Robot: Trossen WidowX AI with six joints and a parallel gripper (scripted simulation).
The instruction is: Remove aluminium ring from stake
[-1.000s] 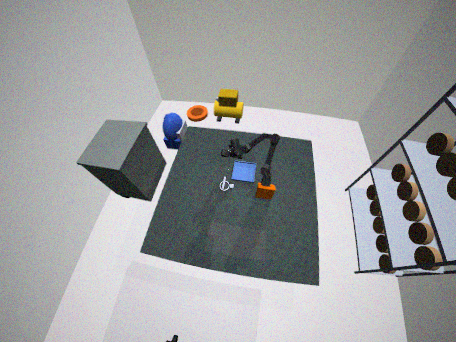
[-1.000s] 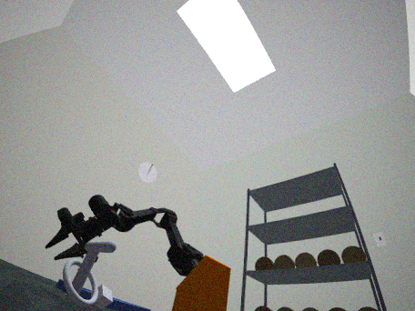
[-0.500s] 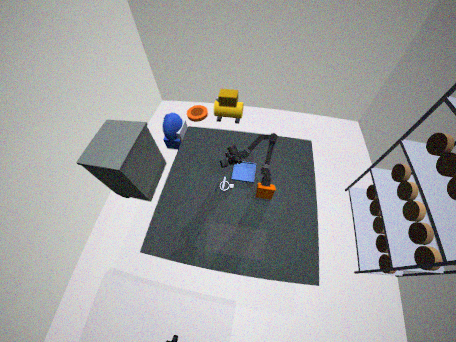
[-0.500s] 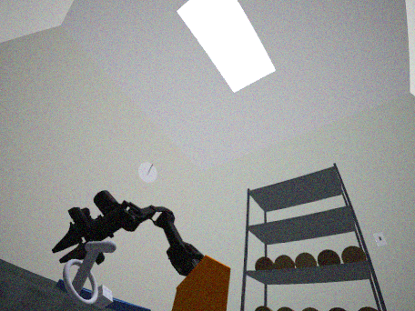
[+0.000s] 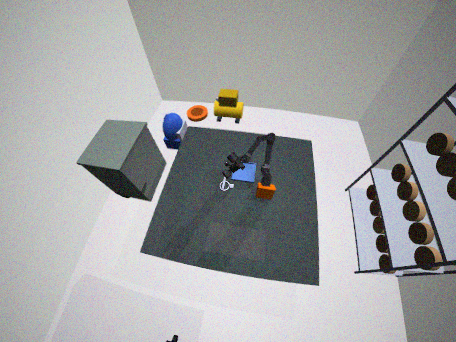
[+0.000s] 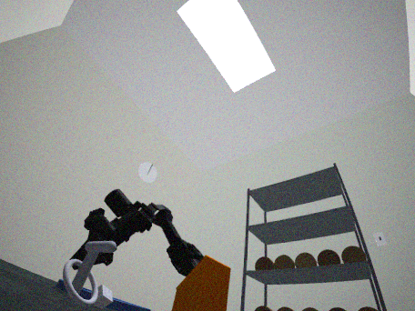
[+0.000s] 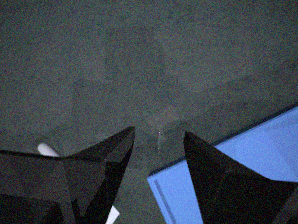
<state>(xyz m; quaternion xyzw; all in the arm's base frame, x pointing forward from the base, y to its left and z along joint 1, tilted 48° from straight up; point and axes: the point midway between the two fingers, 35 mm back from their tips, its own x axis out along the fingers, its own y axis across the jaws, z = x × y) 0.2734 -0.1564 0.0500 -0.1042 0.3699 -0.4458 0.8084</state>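
Now: gripper tip 12 cm to the right of the aluminium ring, 3 cm above it and 1 cm short of it. The rest, counted from my gripper tip: blue tray 14 cm behind, 5 cm below, 4 cm to the right.
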